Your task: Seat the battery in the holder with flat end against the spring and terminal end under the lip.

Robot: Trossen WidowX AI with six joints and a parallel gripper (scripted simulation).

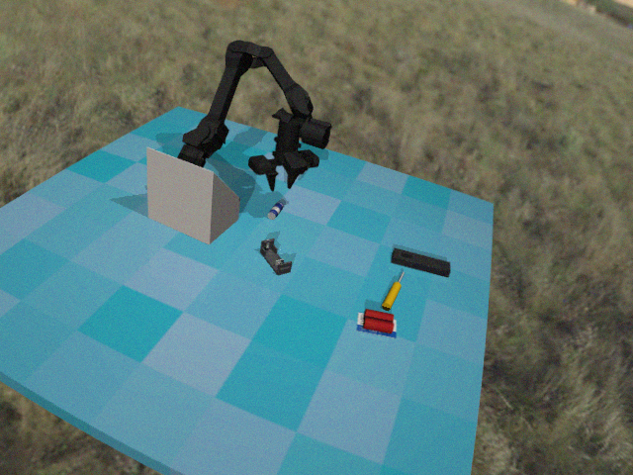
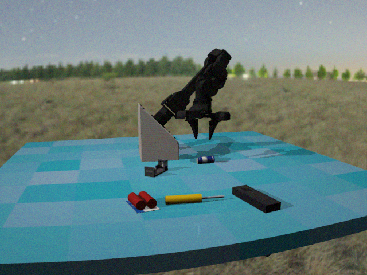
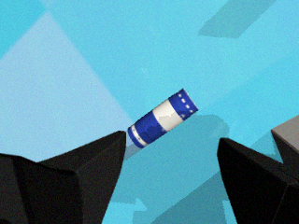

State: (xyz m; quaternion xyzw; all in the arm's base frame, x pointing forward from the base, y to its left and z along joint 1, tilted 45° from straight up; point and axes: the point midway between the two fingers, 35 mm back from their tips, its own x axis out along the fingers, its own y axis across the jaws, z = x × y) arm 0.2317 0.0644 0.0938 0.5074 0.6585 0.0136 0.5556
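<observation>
My gripper tip is now 80 mm above the grey battery, 10 mm to the right of it and 10 mm past it. Also, from my gripper tip: black bar: 420 mm ahead, 80 mm below, 10 mm to the right; small card: 350 mm ahead, 290 mm to the right, 80 mm below; yellow-handled screwdriver: 370 mm ahead, 150 mm to the right, 80 mm below.
</observation>
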